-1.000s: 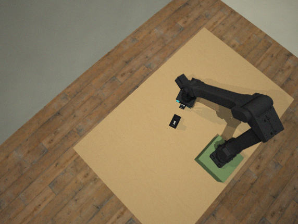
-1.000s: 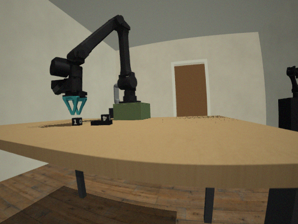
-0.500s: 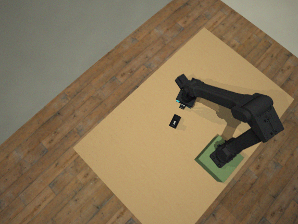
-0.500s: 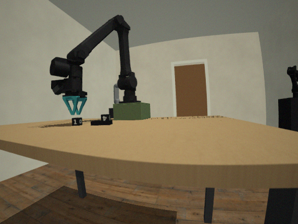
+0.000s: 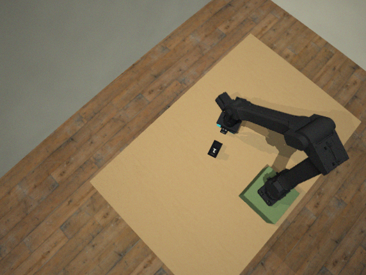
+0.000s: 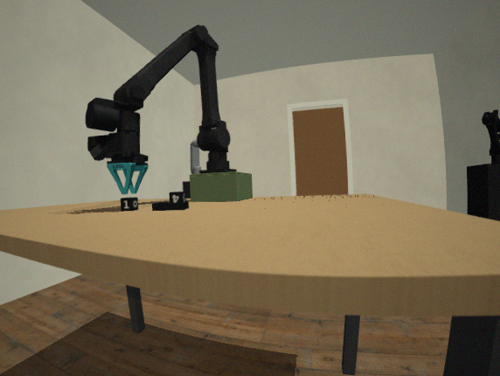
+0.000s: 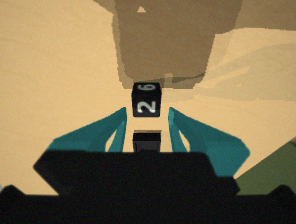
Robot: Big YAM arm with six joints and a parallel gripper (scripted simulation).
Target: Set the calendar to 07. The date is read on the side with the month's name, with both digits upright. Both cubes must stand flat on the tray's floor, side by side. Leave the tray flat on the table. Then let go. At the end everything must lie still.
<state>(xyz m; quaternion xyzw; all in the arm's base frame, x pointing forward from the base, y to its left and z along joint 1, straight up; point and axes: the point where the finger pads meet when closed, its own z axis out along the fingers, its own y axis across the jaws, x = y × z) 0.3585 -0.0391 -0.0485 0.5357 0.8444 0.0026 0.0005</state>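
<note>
My gripper is now 30 mm above the digit cube. Round my hand: black calendar tray: 50 mm behind, 100 mm to the left, 40 mm below.
</note>
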